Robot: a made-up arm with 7 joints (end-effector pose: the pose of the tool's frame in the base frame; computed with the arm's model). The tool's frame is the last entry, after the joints. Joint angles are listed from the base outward.
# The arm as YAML. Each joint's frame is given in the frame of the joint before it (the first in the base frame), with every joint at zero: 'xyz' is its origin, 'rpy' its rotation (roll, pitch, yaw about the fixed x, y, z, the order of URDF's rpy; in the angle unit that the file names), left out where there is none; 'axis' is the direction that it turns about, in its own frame. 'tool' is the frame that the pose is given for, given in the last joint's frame.
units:
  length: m
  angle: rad
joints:
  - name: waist
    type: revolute
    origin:
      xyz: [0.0, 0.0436, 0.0]
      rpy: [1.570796, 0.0, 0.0]
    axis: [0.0, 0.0, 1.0]
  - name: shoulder
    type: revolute
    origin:
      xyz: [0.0, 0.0, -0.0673]
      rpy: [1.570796, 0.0, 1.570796]
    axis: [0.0, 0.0, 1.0]
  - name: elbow
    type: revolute
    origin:
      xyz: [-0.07, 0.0, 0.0]
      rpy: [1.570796, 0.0, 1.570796]
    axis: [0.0, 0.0, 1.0]
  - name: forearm
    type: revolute
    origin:
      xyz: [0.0, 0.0, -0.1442]
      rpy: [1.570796, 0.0, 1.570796]
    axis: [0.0, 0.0, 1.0]
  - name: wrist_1
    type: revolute
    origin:
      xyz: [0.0, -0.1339, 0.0]
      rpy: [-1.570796, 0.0, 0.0]
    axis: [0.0, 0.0, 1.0]
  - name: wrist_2
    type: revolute
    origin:
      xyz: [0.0, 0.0, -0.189]
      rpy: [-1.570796, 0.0, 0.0]
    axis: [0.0, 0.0, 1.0]
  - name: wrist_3
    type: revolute
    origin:
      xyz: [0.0, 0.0, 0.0]
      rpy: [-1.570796, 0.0, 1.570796]
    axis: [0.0, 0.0, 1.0]
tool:
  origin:
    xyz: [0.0, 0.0, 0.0]
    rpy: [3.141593, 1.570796, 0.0]
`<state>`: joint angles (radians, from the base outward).
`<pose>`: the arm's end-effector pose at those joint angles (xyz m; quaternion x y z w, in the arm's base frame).
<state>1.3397 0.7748 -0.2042 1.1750 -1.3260 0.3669 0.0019</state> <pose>0.3435 0.3047 0.2189 0.8641 -0.3993 -0.0913 0.2924</pose>
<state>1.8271 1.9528 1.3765 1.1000 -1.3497 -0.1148 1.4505</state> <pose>-0.3976 0.3403 -0.0468 0.5518 -0.5239 0.4649 0.4526</pose>
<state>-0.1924 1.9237 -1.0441 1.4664 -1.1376 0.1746 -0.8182</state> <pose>0.1250 0.4394 -0.2025 0.3223 -0.1978 -0.9257 0.0116</pose>
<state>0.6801 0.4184 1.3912 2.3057 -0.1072 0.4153 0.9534</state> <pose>-0.0283 0.3253 0.1030 0.4242 -0.8434 0.0557 0.3249</pose>
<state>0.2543 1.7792 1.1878 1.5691 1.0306 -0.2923 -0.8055</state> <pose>0.0319 0.2590 0.3570 -0.2144 0.9276 -0.2285 0.2032</pose>
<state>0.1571 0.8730 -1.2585 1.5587 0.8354 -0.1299 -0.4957</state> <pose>0.1567 0.0806 -0.3554 -0.0393 -0.4387 -0.1855 0.8784</pose>
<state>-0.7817 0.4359 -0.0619 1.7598 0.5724 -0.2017 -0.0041</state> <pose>0.1208 0.1579 -0.3277 -0.0882 -0.5313 0.0478 0.8412</pose>
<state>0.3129 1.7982 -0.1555 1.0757 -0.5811 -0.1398 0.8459</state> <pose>0.2548 0.4790 0.1245 0.5178 0.0678 -0.5421 0.6583</pose>
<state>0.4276 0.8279 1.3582 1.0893 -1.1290 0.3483 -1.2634</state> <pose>0.0715 0.5680 -0.0114 0.9221 0.0158 0.3851 0.0347</pose>
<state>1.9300 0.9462 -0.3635 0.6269 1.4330 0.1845 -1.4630</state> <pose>0.2493 0.4574 0.2827 -0.0057 -0.4605 0.8257 0.3259</pose>
